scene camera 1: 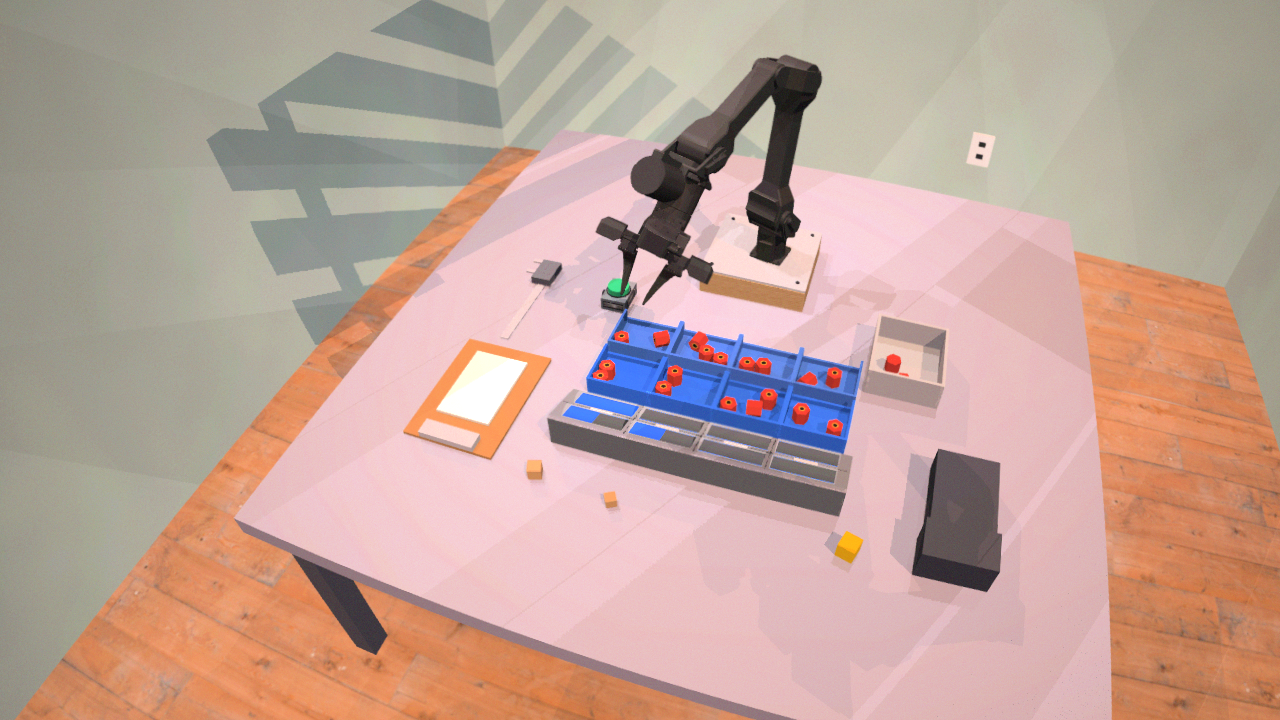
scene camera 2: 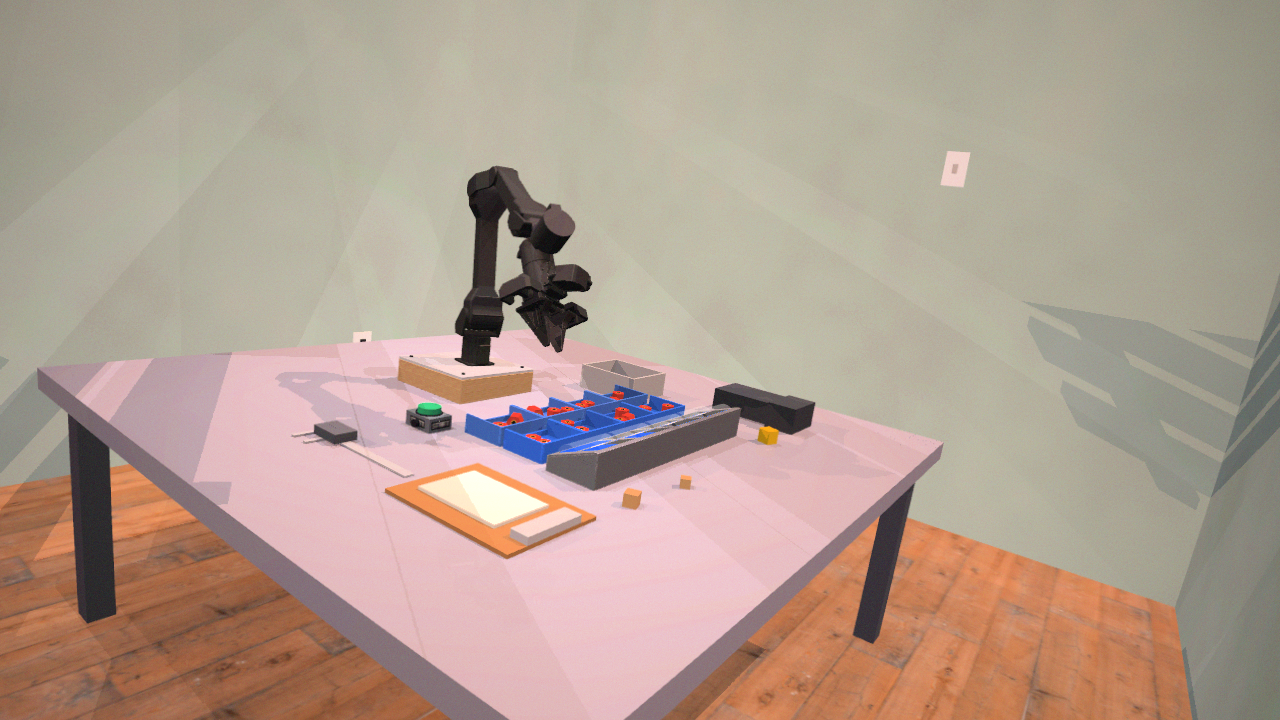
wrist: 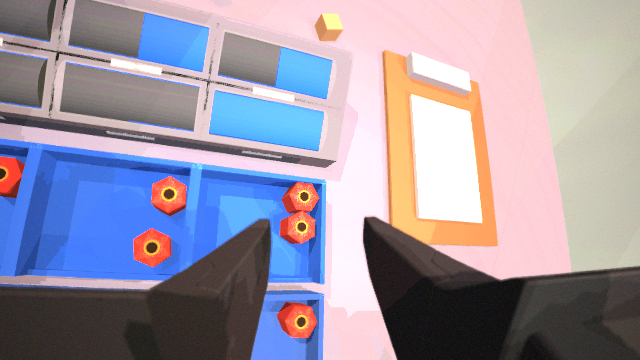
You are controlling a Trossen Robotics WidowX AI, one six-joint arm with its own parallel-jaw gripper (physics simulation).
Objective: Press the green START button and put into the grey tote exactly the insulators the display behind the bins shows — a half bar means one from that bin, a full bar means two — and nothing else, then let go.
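My gripper (scene camera 1: 634, 298) (scene camera 2: 554, 347) (wrist: 317, 229) is partly open and empty, in the air above the table near the bins. The green START button (scene camera 1: 617, 287) (scene camera 2: 428, 409) is on a dark box; in scene camera 1 a finger overlaps it, and contact does not show. The blue bins (scene camera 1: 631, 376) (wrist: 240, 210) hold red insulators. The display (scene camera 1: 698, 467) (scene camera 2: 666, 445) shows, in scene camera 1's leftmost column, a full upper bar and a half lower bar; in the second, a half lower bar. Other bars are grey. The grey tote (scene camera 1: 904, 394) holds a red insulator (scene camera 1: 893, 362) and a red sliver.
An orange clipboard (scene camera 1: 415, 432) (scene camera 2: 501, 546) (wrist: 395, 150) and a dark plug-like block (scene camera 1: 546, 272) (scene camera 2: 335, 431) lie beyond the bins' left end. A black box (scene camera 1: 962, 519) (scene camera 2: 760, 407), a yellow cube (scene camera 1: 848, 546) (scene camera 2: 768, 435) and two small orange cubes stand on the table.
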